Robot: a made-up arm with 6 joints.
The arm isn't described. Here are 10 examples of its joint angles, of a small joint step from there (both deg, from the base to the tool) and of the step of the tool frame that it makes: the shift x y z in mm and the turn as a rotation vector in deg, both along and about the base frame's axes.
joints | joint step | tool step
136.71 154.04 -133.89 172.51 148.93 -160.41 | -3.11 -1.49 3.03 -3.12 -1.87 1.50 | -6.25 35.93 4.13 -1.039 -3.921 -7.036
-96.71 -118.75 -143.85 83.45 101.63 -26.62 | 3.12 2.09 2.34 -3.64 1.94 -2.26 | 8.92 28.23 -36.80 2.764 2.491 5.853
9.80 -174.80 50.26 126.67 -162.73 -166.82 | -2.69 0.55 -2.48 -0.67 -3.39 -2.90 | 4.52 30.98 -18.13 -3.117 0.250 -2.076
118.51 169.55 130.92 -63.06 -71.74 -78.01 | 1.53 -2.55 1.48 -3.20 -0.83 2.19 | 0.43 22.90 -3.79 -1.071 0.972 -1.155
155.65 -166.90 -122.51 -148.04 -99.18 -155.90 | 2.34 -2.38 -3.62 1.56 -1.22 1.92 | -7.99 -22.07 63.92 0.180 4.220 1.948
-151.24 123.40 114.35 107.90 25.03 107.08 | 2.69 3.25 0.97 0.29 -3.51 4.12 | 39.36 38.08 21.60 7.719 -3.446 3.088
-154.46 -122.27 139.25 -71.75 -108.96 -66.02 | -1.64 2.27 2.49 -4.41 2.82 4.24 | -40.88 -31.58 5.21 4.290 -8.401 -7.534
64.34 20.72 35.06 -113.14 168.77 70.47 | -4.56 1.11 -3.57 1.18 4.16 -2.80 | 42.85 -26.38 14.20 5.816 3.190 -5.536
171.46 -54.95 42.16 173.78 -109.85 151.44 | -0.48 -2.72 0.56 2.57 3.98 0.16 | 37.83 -14.19 -20.01 1.717 5.946 1.922
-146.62 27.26 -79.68 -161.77 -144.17 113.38 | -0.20 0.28 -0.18 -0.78 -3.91 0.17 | -3.52 -0.58 -6.04 2.069 -3.249 -1.639
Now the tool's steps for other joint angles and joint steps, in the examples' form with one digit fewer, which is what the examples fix.
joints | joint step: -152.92 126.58 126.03 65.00 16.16 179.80 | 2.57 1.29 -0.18 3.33 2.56 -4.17
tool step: 7.5 13.7 4.3 -0.81 -1.55 0.04
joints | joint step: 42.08 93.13 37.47 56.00 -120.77 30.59 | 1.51 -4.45 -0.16 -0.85 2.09 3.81
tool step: 5.8 44.6 88.0 4.24 -4.46 6.03
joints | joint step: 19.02 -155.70 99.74 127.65 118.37 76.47 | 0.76 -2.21 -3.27 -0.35 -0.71 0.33
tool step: -5.8 -12.7 -63.7 2.20 -4.33 0.83
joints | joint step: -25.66 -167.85 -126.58 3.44 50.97 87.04 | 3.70 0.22 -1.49 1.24 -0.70 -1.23
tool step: 7.3 39.2 17.1 -0.79 -1.88 4.71
